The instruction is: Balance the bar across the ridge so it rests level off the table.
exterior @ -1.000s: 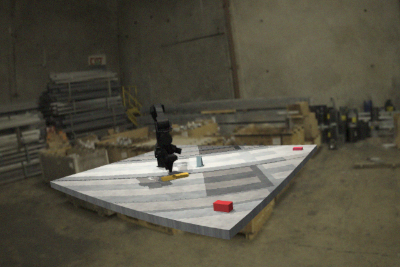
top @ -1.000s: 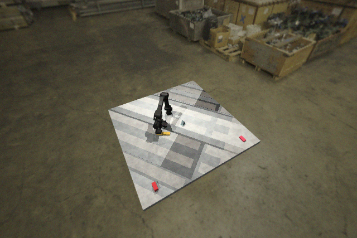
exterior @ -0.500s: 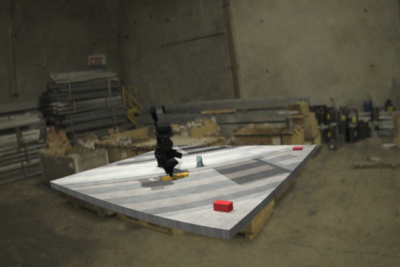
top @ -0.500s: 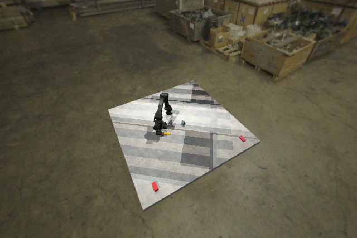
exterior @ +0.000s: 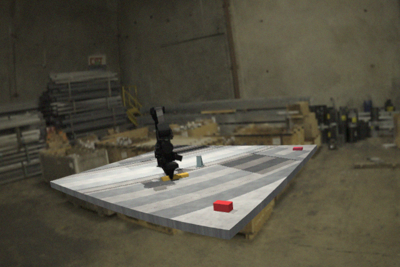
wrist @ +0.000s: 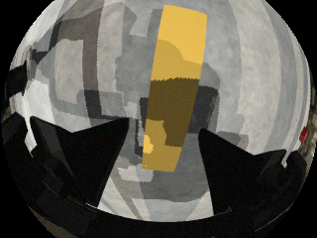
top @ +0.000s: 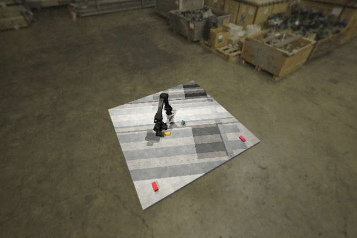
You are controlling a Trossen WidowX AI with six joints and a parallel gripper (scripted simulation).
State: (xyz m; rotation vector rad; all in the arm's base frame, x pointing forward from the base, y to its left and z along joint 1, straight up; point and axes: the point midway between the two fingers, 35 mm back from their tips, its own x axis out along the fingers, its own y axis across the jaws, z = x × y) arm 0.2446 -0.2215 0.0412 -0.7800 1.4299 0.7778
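Right now my gripper tip is 20 mm short of the bar and 20 mm to the right of it. Round my gripper tip: red block 500 mm ahead, 280 mm to the right, 10 mm above.
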